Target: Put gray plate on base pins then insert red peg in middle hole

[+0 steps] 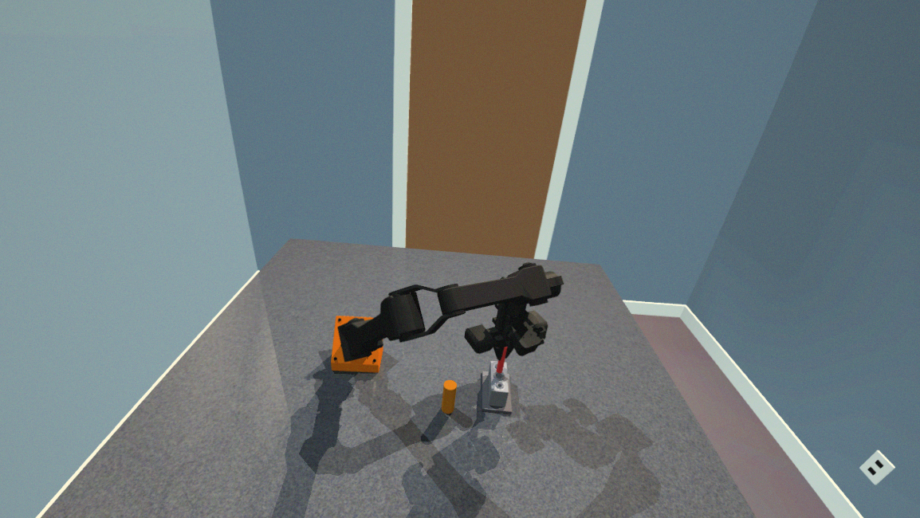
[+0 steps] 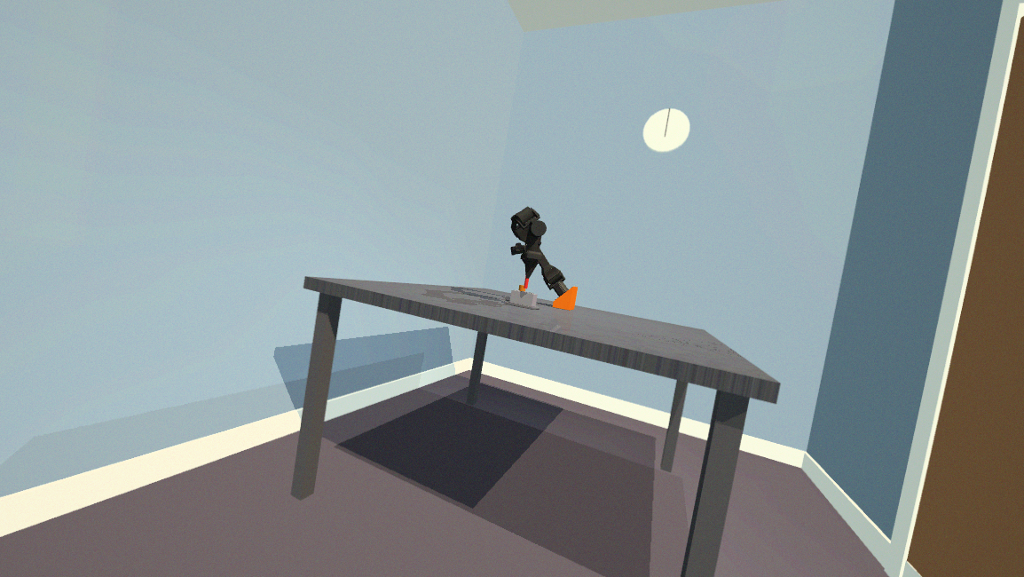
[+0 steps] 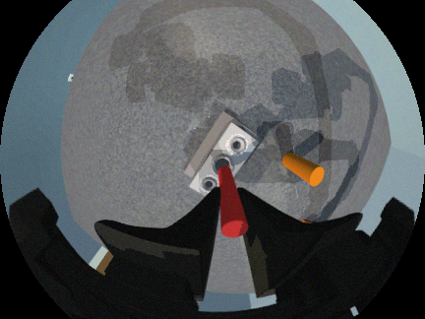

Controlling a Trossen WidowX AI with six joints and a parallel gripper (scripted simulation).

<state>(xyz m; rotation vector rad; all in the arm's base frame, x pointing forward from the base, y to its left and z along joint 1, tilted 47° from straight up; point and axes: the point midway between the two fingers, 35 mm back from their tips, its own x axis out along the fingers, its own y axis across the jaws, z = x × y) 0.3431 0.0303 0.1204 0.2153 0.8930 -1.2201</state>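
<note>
Now: the red peg right at my gripper tip. Also, from my gripper tip: base (110 mm below); gray plate (70 mm below); orange cylinder (110 mm behind, 70 mm below, 60 mm to the right).
</note>
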